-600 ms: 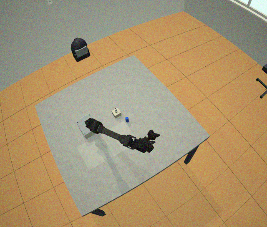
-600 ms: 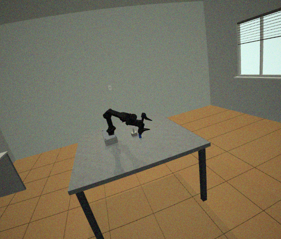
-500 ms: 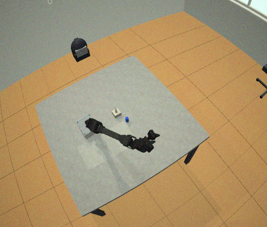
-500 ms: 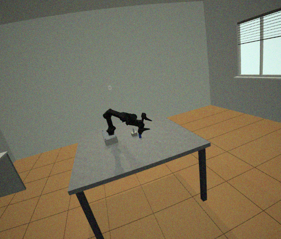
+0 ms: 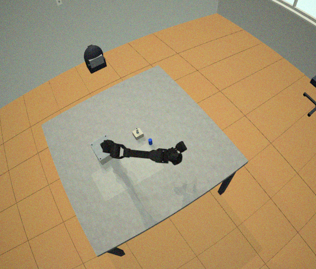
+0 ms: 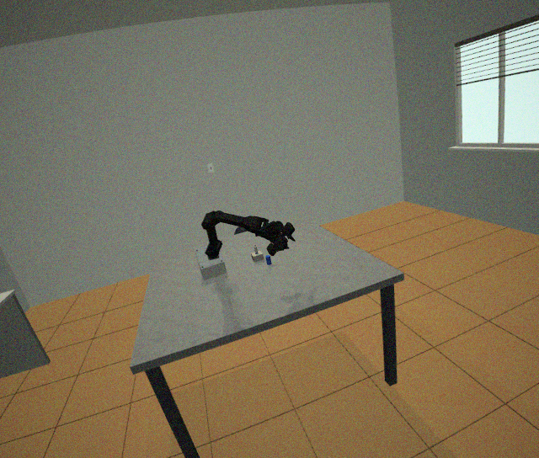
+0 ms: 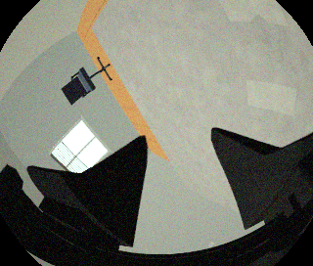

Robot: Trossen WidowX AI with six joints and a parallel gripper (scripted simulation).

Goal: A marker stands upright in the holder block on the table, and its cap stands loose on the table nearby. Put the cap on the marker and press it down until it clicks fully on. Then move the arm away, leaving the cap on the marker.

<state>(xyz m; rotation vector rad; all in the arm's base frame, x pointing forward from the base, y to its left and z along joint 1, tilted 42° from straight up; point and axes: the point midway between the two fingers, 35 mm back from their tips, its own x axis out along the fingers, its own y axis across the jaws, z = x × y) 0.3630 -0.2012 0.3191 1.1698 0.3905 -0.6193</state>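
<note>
Now: the blue cap 25 cm to the left of my gripper tip, 16 cm below it and 8 cm behind it.
</note>
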